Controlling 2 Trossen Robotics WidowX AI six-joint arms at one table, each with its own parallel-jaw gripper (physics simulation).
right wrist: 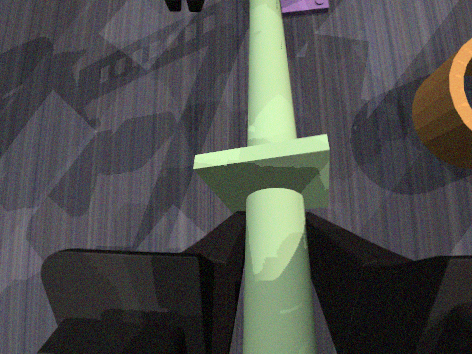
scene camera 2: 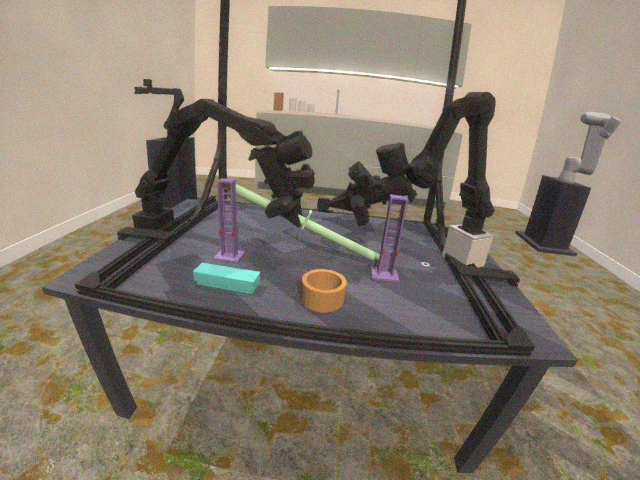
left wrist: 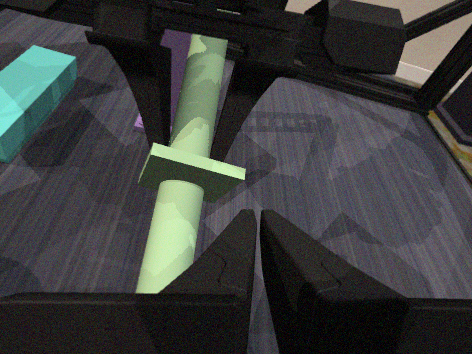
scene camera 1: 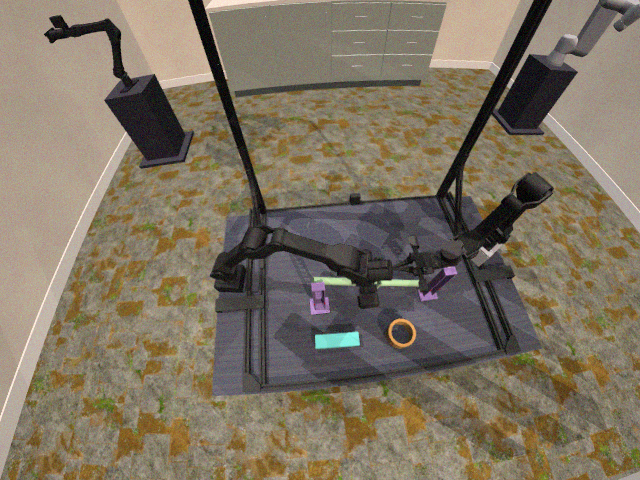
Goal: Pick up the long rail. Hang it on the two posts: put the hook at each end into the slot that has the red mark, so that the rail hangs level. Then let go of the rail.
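Pixels of known places: left gripper, fingertip midpoint: (right wrist: 183,7) (scene camera 2: 328,204) (left wrist: 256,221); right gripper, fingertip midpoint: (right wrist: 272,220) (scene camera 2: 300,224) (left wrist: 186,175) (scene camera 1: 372,283); left arm's base, origin of the base link: (scene camera 2: 471,230) (scene camera 1: 486,242); right arm's base, origin of the base link: (scene camera 2: 152,212) (scene camera 1: 228,275).
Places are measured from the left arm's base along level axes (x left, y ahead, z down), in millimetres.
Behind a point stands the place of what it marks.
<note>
The long pale green rail (scene camera 1: 403,283) @(x -88, y 391, z 28 mm) (scene camera 2: 338,239) @(x -93, y 409, z 28 mm) (left wrist: 172,225) @(x -130, y 458, z -5 mm) (right wrist: 272,110) @(x -126, y 448, z -1 mm) is tilted in scene camera 2: its left end is high by the top of the left purple post (scene camera 2: 229,255) @(x -213, y 674, z 100 mm) (scene camera 1: 319,310) @(x -204, y 685, z 100 mm), its right end low by the right purple post (scene camera 2: 385,275) (scene camera 1: 447,273) @(x -10, y 319, z -108 mm). Red marks show low on both posts. Whether either hook sits in a slot is unclear. My right gripper (scene camera 2: 298,221) @(x -153, y 493, z 1 mm) (right wrist: 272,220) @(x -153, y 493, z 1 mm) is shut on the rail near its middle plate. My left gripper (scene camera 2: 320,204) @(x -141, y 423, z -53 mm) (left wrist: 256,221) @(x -141, y 423, z -53 mm) (right wrist: 185,6) @(x -141, y 423, z -53 mm) is shut and empty, its fingertips together beside the rail, apart from it.
A turquoise block (scene camera 1: 337,340) @(x -76, y 699, z 71 mm) (scene camera 2: 226,279) @(x -52, y 702, z 76 mm) (left wrist: 37,95) @(x -89, y 680, z 71 mm) lies in front of the left post. An orange ring (scene camera 1: 390,333) @(x 15, y 541, z 56 mm) (scene camera 2: 323,300) @(x 81, y 525, z 76 mm) (right wrist: 435,117) @(x -8, y 492, z 78 mm) stands nearer the table's front, between the posts. A black frame (scene camera 2: 289,326) @(x 126, y 612, z 86 mm) runs along the table edges.
</note>
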